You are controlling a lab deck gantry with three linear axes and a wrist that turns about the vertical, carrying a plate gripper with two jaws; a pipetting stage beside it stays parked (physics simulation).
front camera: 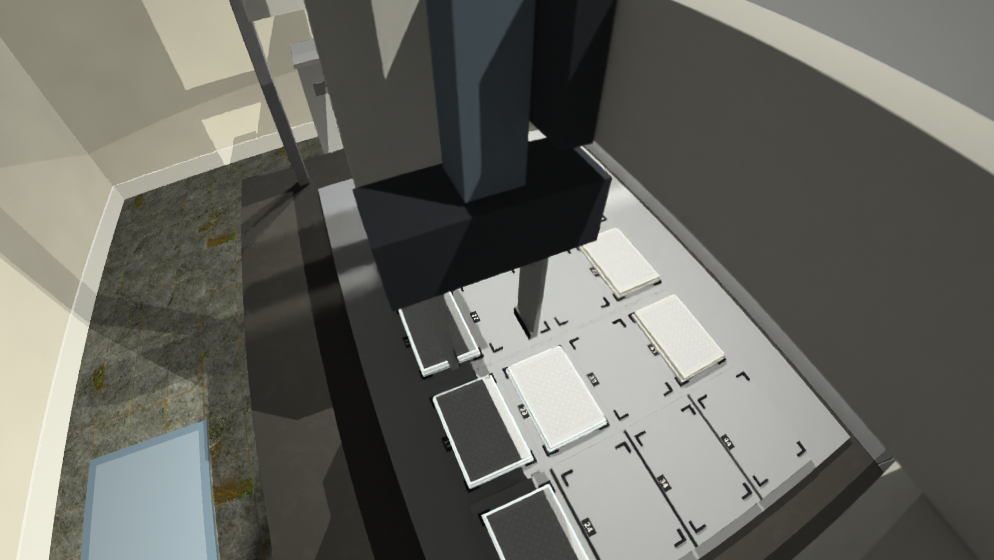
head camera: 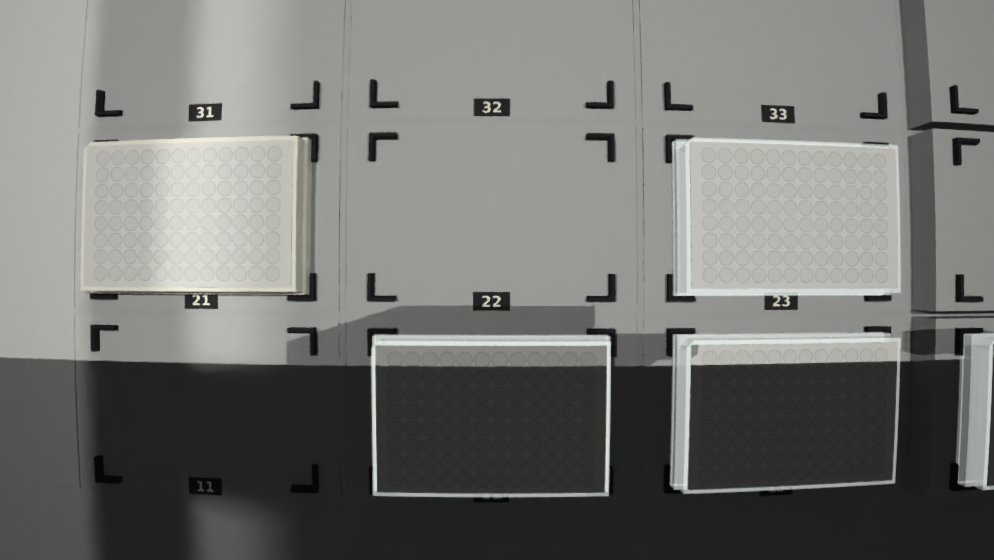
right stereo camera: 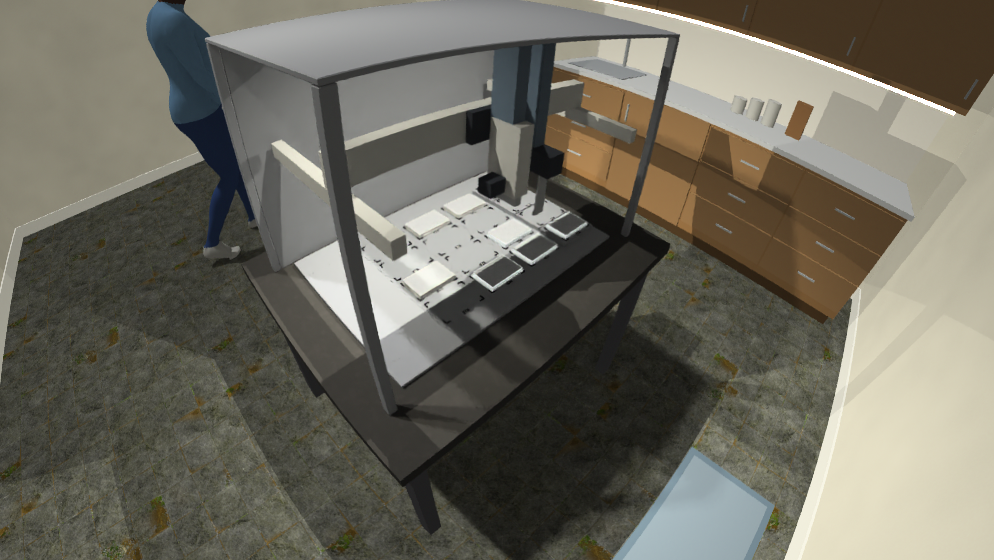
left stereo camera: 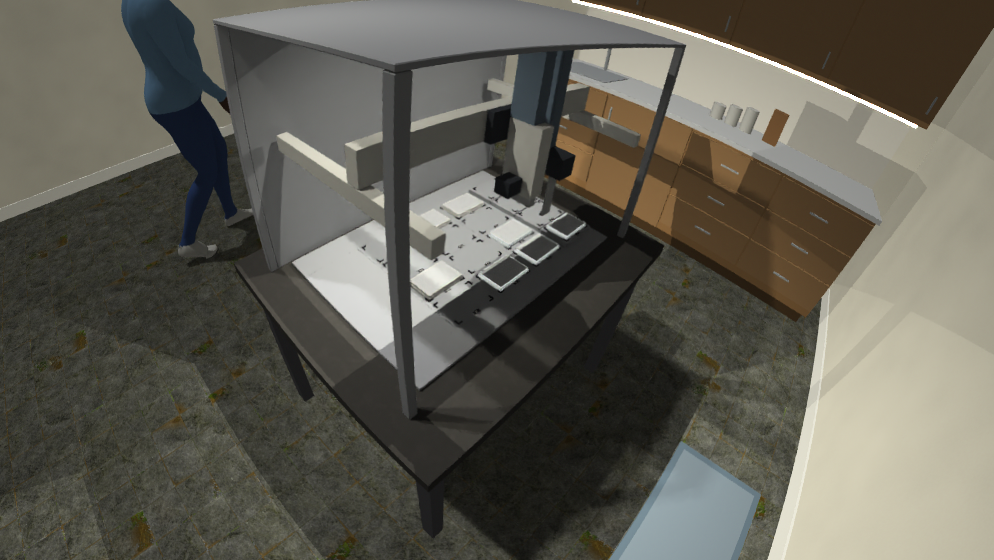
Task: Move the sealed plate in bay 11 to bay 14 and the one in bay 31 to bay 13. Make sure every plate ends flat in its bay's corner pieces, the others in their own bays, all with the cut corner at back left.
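Frame: origin at the robot's base, x right, y back, z down, level; centimetres.
Seen in the pictures: gripper, fingertip midpoint: (front camera: 488,339) (right stereo camera: 526,206) (left stereo camera: 532,207); robot's base, origin of the base link: (head camera: 104,475) (right stereo camera: 446,322) (left stereo camera: 458,323).
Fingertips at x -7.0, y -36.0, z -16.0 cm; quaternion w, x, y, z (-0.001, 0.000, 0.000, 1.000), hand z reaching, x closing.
Pixels of each thing's top centre, then the offset from my fingertips to it. "spot": a spot on its surface instead.
- sealed plate, middle of its top: (head camera: 796,415) (front camera: 480,426) (right stereo camera: 535,246) (left stereo camera: 537,246) dx +2.7, dy -3.2, dz +14.6 cm
- Bay 11, surface spot: (head camera: 205,417) spot: dx +3.3, dy +29.4, dz +16.0 cm
- bay 31, surface spot: (head camera: 205,76) spot: dx -16.2, dy +29.7, dz +16.0 cm
A sealed plate (front camera: 481,432) (head camera: 791,417) (left stereo camera: 535,248) (right stereo camera: 533,248) lies in bay 13, its cut corner at back left. Another plate (front camera: 535,532) (left stereo camera: 565,226) (right stereo camera: 566,224) lies in bay 14; its cut corner cannot be made out. Both look flat. Bay 11 (head camera: 205,417) shows empty corner pieces in the head view. The front corner pieces of bay 31 (head camera: 205,76) show, with no plate over them. My gripper (front camera: 493,349) (left stereo camera: 546,210) is open and empty, its jaws above the deck; the far jaw is hard to see against the bay 12 plate.
Cream-rimmed plates lie in bays 21 (head camera: 189,215), 42 (front camera: 621,262) and 43 (front camera: 679,337). White-rimmed plates lie in bays 12 (head camera: 491,424) and 23 (head camera: 792,215). The pipetting stage (left stereo camera: 526,160) stands beside my gripper. Frame posts (left stereo camera: 397,243) rise at the deck's corners.
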